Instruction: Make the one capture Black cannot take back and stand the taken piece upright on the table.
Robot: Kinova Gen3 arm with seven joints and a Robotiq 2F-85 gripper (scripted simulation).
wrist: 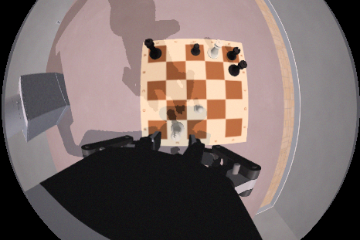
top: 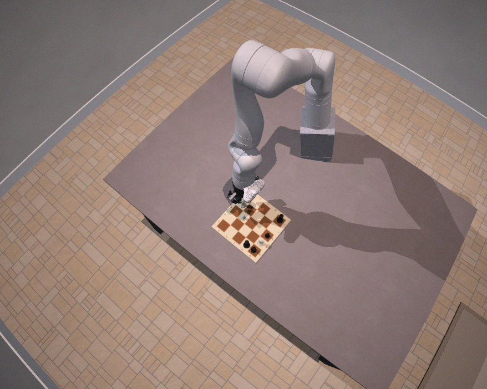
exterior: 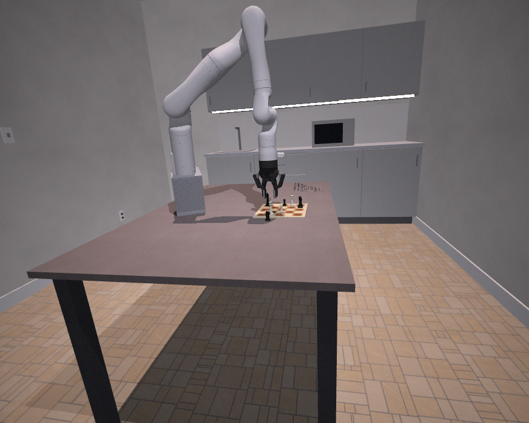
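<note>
The chessboard lies 9 cm below my hand, 7 cm to the left of it and 5 cm ahead of it. Round my hand: black pawn (14 cm to the left, 8 cm below, 6 cm ahead).
</note>
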